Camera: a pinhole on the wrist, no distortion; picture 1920 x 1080 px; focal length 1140.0 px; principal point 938.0 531.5 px. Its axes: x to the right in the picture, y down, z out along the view. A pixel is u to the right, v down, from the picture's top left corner.
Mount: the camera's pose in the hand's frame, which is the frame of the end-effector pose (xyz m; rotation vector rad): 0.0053 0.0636 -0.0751 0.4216 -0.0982 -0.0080
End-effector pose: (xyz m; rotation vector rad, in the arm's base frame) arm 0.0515 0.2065 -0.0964 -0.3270 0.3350 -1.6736
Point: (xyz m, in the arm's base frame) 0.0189 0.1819 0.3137
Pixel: 1120.6 408.2
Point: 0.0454 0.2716 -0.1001
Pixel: 239.3 61.6
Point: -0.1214 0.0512 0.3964
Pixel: 1411.2 171.9
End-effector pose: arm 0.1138 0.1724 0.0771 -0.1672 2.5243 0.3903
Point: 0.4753 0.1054 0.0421
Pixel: 143.6 290.3
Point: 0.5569 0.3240 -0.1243
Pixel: 466.2 887.5
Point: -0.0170 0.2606 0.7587
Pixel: behind the camera
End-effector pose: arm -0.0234 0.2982 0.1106 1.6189 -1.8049 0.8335
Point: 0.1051 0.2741 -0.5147
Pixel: 61.3 686.4
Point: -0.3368 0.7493 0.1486
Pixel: behind the camera
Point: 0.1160 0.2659 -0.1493
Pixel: 374.1 336.7
